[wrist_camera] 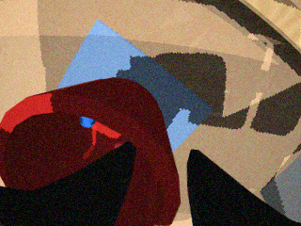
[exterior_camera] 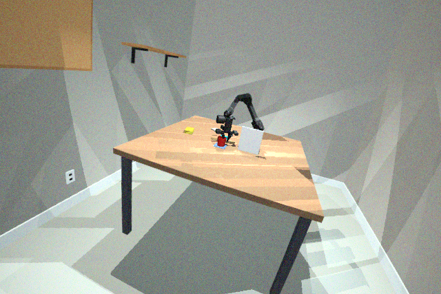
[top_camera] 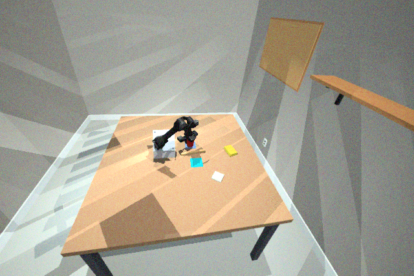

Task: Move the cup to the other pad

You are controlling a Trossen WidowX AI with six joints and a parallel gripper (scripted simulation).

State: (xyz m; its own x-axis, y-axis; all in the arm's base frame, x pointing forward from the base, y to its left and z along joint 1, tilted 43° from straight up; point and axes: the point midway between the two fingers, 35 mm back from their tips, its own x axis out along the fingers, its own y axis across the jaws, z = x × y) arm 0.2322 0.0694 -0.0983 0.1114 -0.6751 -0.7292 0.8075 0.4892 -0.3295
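The red cup is 30 mm ahead of my gripper tip and 20 mm to the left of it. Also, from my gripper tip: cyan pad: 80 mm ahead, 200 mm to the right, 50 mm below; then pale blue pad: 30 mm ahead, 20 mm to the left, 50 mm below; then blue marble: 40 mm ahead, 30 mm to the left, 20 mm below.
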